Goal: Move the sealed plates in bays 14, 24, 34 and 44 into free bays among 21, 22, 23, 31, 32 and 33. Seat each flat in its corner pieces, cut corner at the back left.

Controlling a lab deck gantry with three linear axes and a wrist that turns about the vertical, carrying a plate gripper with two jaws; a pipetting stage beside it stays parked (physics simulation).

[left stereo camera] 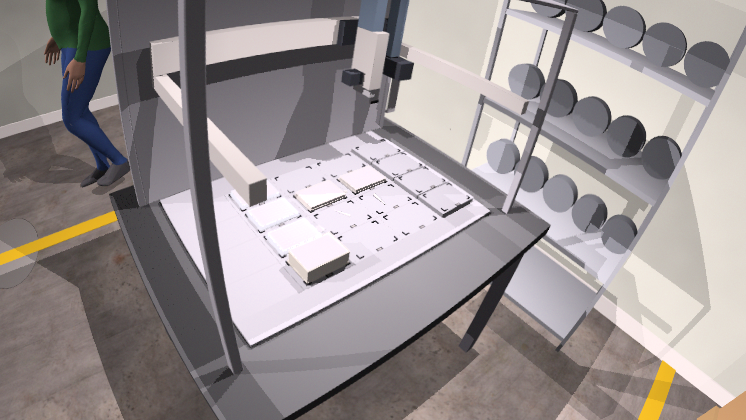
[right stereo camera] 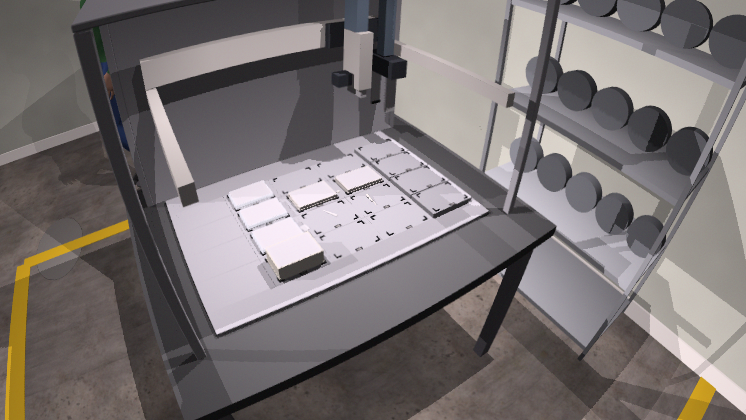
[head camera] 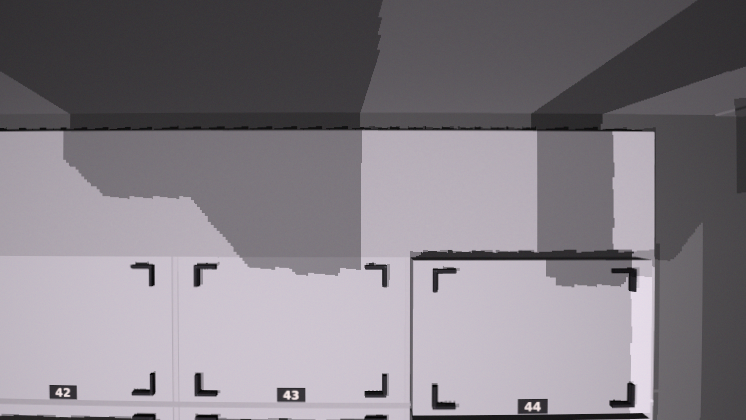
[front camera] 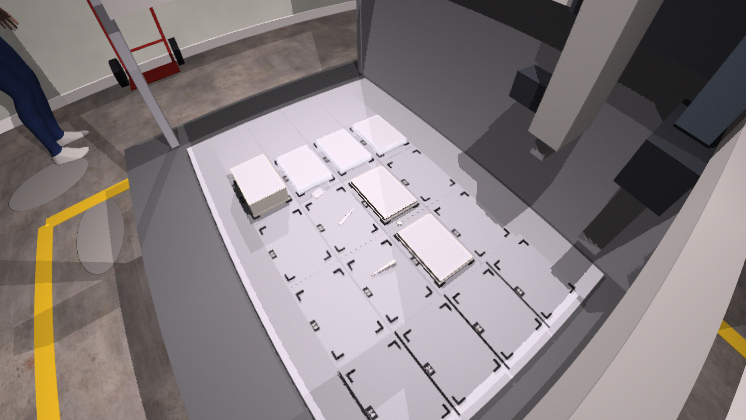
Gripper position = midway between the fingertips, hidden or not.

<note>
In view: my gripper (front camera: 599, 231), a tall cream box (front camera: 263, 190) and a bay 44 (head camera: 566, 329).
The tall cream box is seen too in the left stereo camera view (left stereo camera: 322, 255). My gripper shows as well in the left stereo camera view (left stereo camera: 381, 107) and in the right stereo camera view (right stereo camera: 382, 106). The bay 44 is seen too in the left stereo camera view (left stereo camera: 377, 149), in the right stereo camera view (right stereo camera: 379, 150) and in the front camera view (front camera: 546, 289). The head camera view misses the tall cream box: it is out of frame.
</note>
